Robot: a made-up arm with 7 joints.
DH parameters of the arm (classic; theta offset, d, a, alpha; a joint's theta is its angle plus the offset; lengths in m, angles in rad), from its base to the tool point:
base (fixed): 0 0 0 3.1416
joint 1: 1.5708 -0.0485 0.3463 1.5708
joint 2: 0 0.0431 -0.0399 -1.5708
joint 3: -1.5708 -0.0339 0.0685 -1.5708
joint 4: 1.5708 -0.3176 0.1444 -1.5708
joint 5: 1.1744 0 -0.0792 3.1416
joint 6: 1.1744 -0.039 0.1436 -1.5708
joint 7: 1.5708 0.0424 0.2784 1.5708
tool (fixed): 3.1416 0.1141 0 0
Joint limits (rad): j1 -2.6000..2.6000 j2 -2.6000..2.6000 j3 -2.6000..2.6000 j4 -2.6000..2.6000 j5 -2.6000..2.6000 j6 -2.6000..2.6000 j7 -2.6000..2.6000
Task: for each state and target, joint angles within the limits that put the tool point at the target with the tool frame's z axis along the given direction. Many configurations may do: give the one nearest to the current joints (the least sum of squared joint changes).
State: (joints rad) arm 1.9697 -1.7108 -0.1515 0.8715 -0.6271 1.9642 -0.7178
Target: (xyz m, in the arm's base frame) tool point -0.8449 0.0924 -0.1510 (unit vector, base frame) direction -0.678 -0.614 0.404
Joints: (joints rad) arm 1.8372 -2.0753 0.2747 0.5515 -1.0253 2.2201 -0.3367
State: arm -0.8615 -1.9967 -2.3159 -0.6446 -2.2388 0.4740 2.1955
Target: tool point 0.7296 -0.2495 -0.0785 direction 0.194 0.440 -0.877
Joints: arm -1.7081 -2.5802 -1.5866 -1.4409 -2.6000 1.0538 2.6000
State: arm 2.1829 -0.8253 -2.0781 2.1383 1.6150 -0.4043 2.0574
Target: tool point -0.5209 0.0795 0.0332 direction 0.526 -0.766 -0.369
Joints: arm 1.5336 -0.3348 -1.6801 2.5185 1.2558 -0.1480 2.6000
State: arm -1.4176 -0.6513 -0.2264 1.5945 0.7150 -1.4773 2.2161
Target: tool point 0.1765 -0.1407 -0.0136 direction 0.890 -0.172 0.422
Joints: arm -1.5986 -1.2147 -0.2638 1.3919 0.5352 -1.4088 2.3116
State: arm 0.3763 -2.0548 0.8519 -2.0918 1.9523 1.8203 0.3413
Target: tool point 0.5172 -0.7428 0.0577 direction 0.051 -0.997 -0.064
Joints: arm 0.3180 -1.2008 0.5394 -2.3892 1.8341 1.8890 -0.2832
